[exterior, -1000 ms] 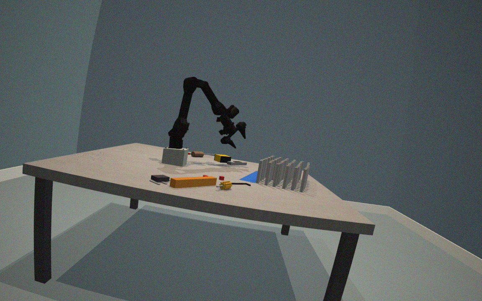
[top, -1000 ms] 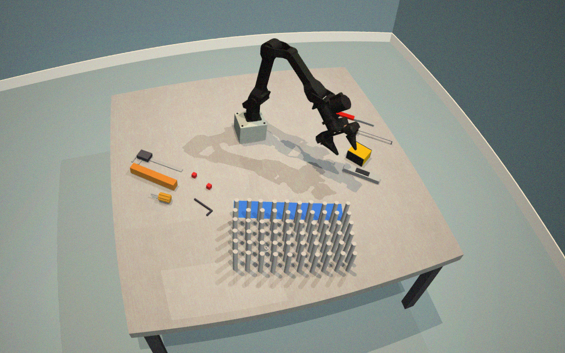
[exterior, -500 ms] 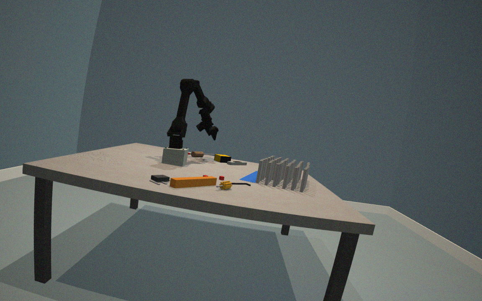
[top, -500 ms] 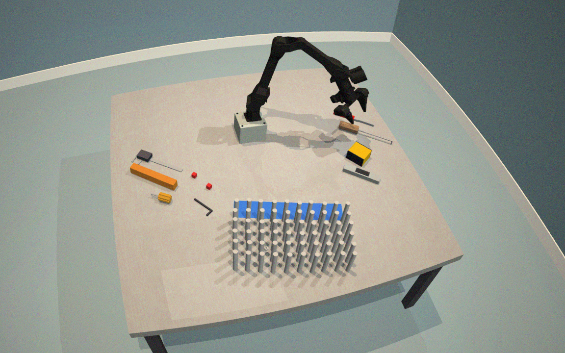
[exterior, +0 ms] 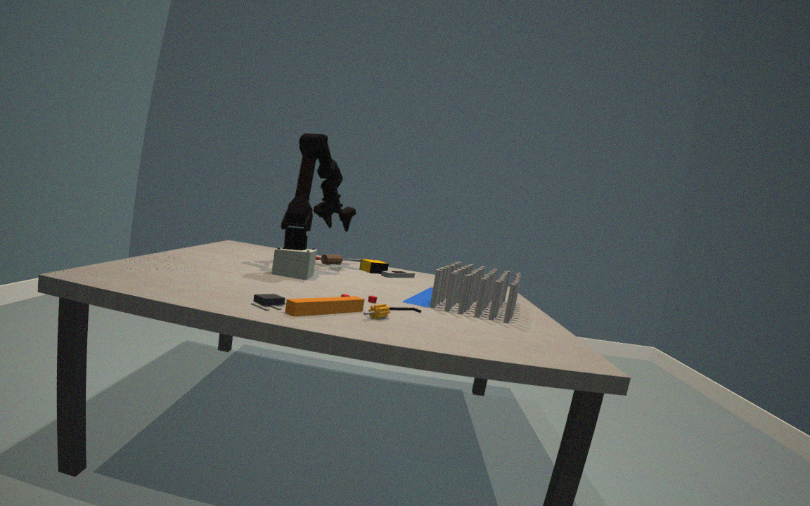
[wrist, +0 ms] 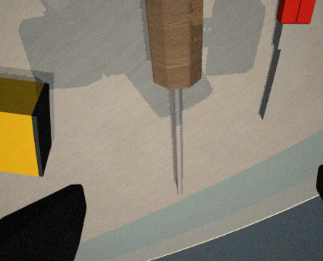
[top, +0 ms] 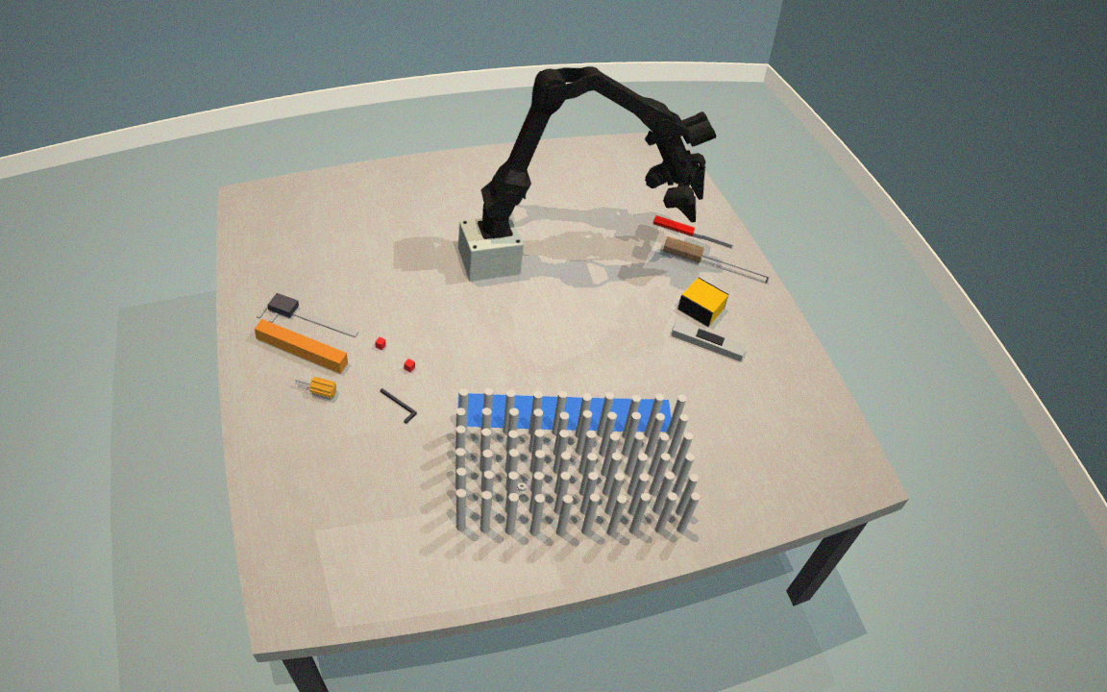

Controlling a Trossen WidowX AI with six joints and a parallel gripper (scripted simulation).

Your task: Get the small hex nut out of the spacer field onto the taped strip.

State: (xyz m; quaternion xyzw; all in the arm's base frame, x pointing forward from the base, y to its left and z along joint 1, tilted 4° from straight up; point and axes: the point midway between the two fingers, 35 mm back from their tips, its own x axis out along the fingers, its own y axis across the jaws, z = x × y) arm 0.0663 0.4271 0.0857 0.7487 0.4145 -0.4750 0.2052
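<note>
Right now my gripper tip is 70 mm past the red-handled tool, 60 mm to the right of it and 140 mm above it. From my gripper tip the other things lie so: blue taped strip 380 mm ahead, 410 mm to the right, 140 mm below; then hex nut 530 mm ahead, 540 mm to the right, 140 mm below; then grey bar 270 mm ahead, 60 mm to the right, 130 mm below.
</note>
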